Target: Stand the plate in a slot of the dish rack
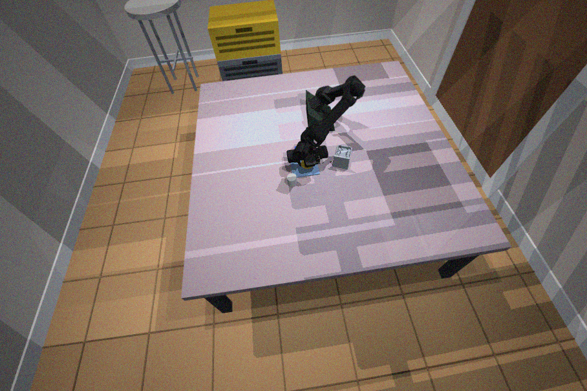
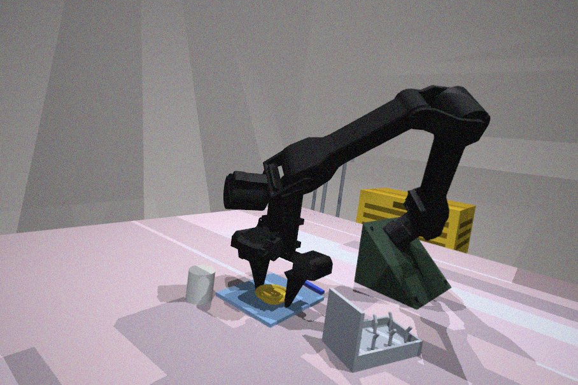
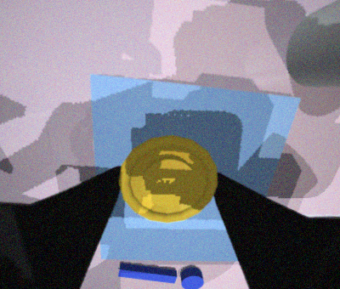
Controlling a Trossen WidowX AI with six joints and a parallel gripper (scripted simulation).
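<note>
The light blue board lies 20 mm behind my gripper tip and 10 mm to the right of it. Also, from my gripper tip: grey dish rack: 180 mm to the left, 20 mm above; then yellow plate: 10 mm above; then blue spoon: 120 mm behind.
</note>
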